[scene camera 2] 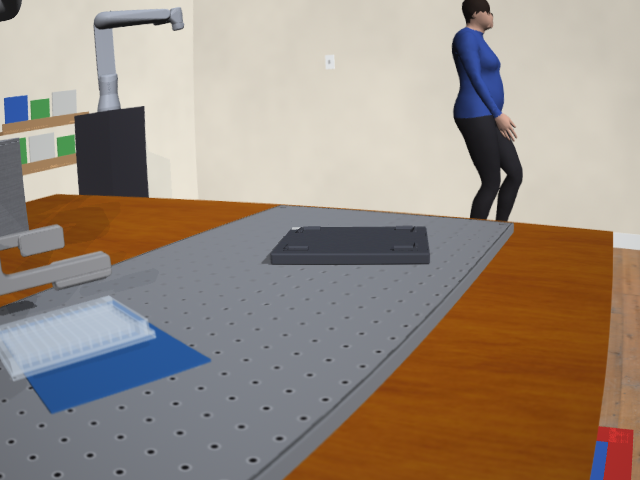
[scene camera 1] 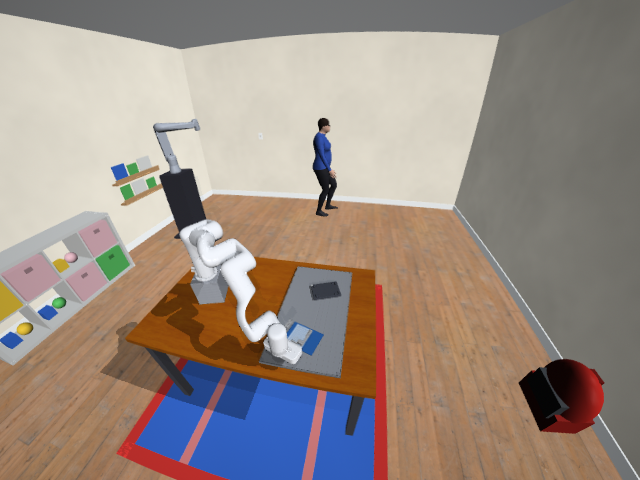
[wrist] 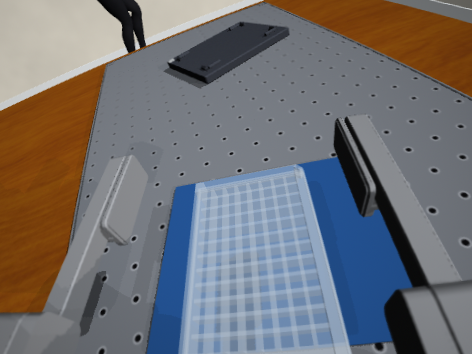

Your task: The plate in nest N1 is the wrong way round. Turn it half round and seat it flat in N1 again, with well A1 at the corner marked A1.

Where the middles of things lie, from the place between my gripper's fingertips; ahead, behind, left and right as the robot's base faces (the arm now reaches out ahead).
I see the clear well plate (wrist: 257, 268) 10 mm behind my hand, 20 mm to the right of it and 60 mm below it. The rest, counted from my hand: flat blue square (scene camera 2: 62, 388): 10 mm ahead, 20 mm to the right, 70 mm below.
